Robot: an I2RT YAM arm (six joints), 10 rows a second.
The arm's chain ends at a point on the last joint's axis. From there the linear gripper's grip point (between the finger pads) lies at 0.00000 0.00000 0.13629 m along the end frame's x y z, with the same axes.
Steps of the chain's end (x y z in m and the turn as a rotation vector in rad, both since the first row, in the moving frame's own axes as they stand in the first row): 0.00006, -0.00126, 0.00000, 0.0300, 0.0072, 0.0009; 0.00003, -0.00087, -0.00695, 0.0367, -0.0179, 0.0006; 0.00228, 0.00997, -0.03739, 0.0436, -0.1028, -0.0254; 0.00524, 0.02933, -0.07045, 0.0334, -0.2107, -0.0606; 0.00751, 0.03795, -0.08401, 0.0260, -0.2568, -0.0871; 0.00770, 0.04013, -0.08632, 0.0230, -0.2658, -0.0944; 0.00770, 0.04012, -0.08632, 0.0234, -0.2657, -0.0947
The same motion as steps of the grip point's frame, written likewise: 0.00104, -0.00535, -0.00006, 0.0300, 0.0072, 0.0009; -0.00241, -0.00587, -0.00706, 0.0367, -0.0179, 0.0006; -0.01178, 0.00422, -0.03824, 0.0436, -0.1028, -0.0254; -0.02338, 0.02568, -0.07354, 0.0334, -0.2107, -0.0606; -0.02721, 0.03596, -0.08852, 0.0260, -0.2568, -0.0871; -0.02819, 0.03874, -0.09114, 0.0230, -0.2658, -0.0944; -0.02818, 0.03868, -0.09114, 0.0234, -0.2657, -0.0947
